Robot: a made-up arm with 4 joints.
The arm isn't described. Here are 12 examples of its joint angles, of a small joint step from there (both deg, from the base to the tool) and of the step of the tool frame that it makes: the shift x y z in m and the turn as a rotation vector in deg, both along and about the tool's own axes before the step.
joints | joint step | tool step
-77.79 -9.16 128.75 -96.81 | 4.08 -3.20 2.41 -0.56 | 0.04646 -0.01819 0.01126 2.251 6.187 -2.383
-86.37 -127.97 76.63 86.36 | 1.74 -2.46 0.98 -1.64 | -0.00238 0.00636 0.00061 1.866 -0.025 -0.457
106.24 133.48 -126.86 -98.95 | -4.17 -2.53 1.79 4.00 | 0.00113 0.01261 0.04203 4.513 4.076 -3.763
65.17 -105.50 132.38 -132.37 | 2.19 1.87 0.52 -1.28 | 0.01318 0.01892 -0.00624 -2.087 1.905 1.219
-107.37 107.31 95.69 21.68 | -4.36 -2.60 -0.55 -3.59 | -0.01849 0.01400 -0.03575 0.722 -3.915 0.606
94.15 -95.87 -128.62 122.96 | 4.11 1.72 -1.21 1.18 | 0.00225 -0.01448 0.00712 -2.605 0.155 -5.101
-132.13 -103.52 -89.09 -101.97 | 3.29 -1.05 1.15 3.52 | 0.00410 0.02010 0.00611 3.176 -0.215 -2.387
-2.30 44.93 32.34 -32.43 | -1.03 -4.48 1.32 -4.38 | 0.01817 -0.00930 -0.01939 -2.813 -3.086 2.524
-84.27 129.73 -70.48 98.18 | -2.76 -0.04 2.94 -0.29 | 0.01475 -0.01391 -0.00777 -1.292 -4.932 1.088
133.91 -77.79 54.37 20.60 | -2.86 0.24 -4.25 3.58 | 0.02320 0.01838 0.03228 3.597 4.031 -5.099
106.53 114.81 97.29 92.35 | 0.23 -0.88 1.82 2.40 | -0.00441 0.01577 -0.00613 -0.225 -1.743 -3.241
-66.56 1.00 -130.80 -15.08 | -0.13 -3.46 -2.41 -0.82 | 0.01087 -0.02495 0.01647 3.065 1.552 3.392
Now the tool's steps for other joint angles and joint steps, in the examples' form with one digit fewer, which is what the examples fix.
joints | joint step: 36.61 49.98 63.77 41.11 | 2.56 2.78 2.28 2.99
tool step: -0.0030 0.0062 -0.0064 -4.88 -0.42 -1.32
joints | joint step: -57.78 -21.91 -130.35 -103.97 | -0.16 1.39 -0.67 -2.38
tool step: 0.0048 0.0005 -0.0047 -1.13 -0.54 1.36
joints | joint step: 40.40 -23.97 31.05 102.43 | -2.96 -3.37 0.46 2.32
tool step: -0.0130 0.0382 0.0234 1.63 2.67 -5.16
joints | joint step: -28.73 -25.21 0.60 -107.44 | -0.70 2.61 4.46 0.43
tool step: 0.0092 0.0060 0.0149 3.63 2.87 -0.58
